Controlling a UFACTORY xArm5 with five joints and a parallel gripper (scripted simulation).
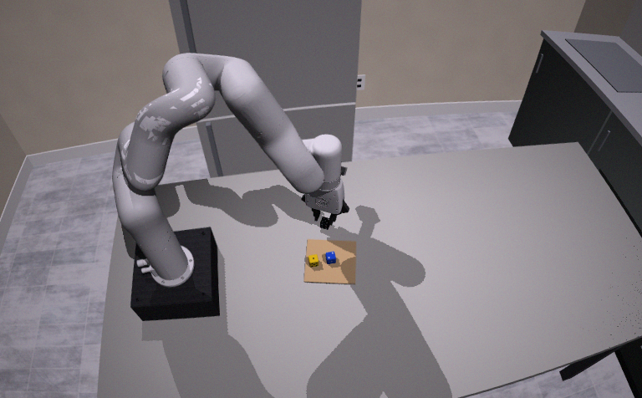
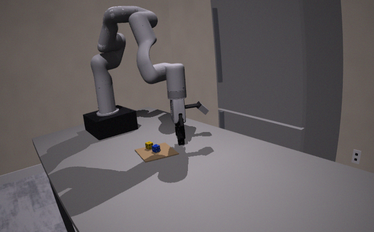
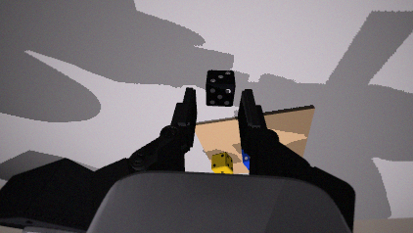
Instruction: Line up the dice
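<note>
My gripper is now 4 cm above the black die. The rest, counted from my hand: blue die 12 cm to the right, 3 cm below, 2 cm behind; then mat 12 cm to the right, 5 cm below, 2 cm behind; then yellow die 12 cm to the right, 6 cm behind, 3 cm below.
</note>
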